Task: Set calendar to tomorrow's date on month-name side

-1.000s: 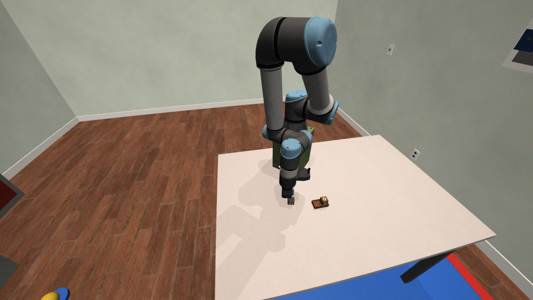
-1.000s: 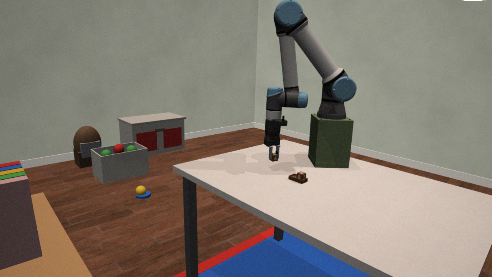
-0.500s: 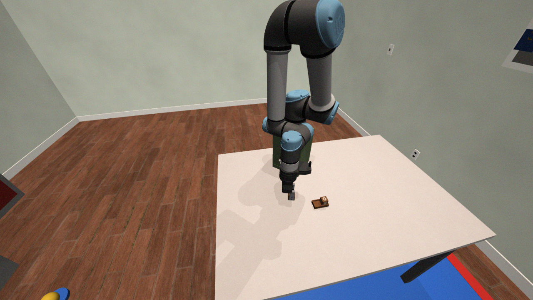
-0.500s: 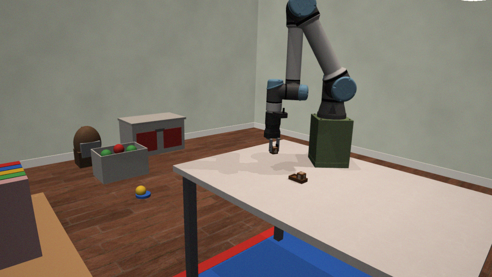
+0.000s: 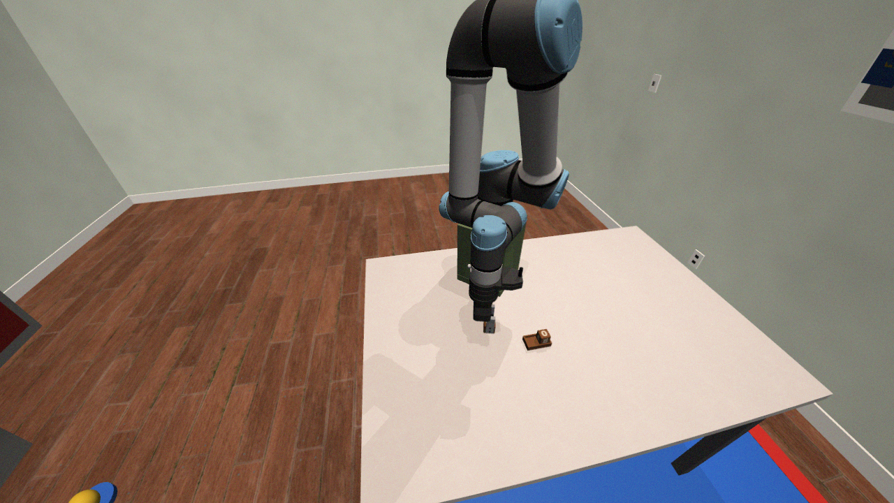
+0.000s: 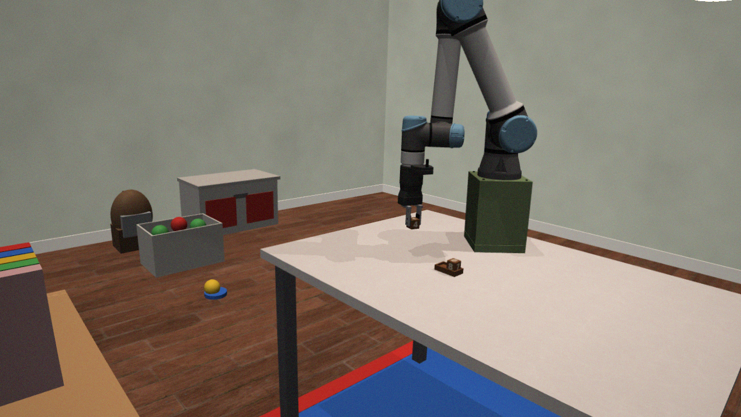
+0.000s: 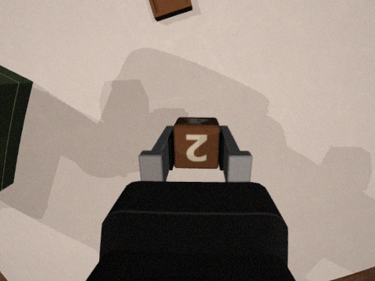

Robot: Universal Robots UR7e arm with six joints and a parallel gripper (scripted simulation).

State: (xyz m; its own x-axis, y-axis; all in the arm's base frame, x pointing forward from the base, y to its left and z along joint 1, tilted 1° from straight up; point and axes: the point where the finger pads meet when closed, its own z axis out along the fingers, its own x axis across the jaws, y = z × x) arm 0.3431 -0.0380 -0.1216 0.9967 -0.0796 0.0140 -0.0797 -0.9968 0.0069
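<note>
The brown cube lies 10 mm below my hand.
</note>
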